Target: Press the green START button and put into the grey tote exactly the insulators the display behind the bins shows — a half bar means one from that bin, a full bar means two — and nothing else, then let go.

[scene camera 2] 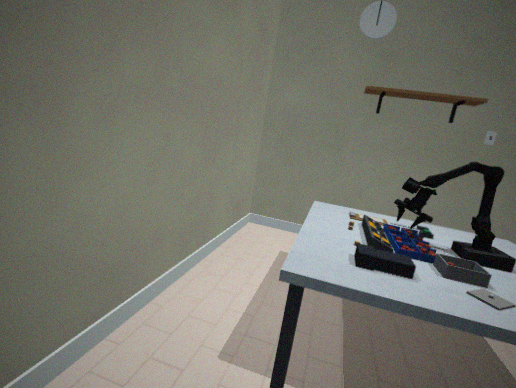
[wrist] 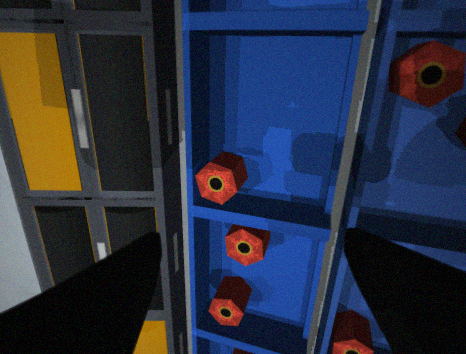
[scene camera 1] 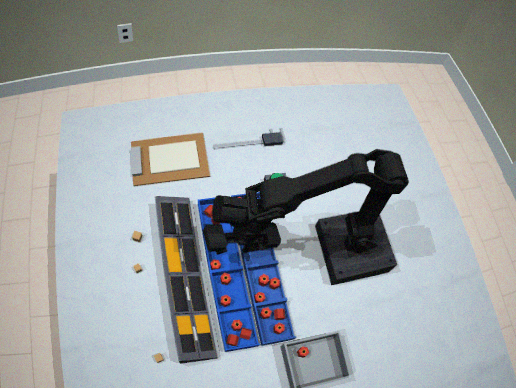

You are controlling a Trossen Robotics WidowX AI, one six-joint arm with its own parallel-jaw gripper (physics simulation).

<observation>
My gripper (scene camera 1: 230, 252) is open and holds nothing. I also see a display (scene camera 1: 206, 355) and a brown board with white pad (scene camera 1: 183, 157).
My gripper is seen too in the wrist view (wrist: 253, 241). The display shows as well in the wrist view (wrist: 160, 29).
</observation>
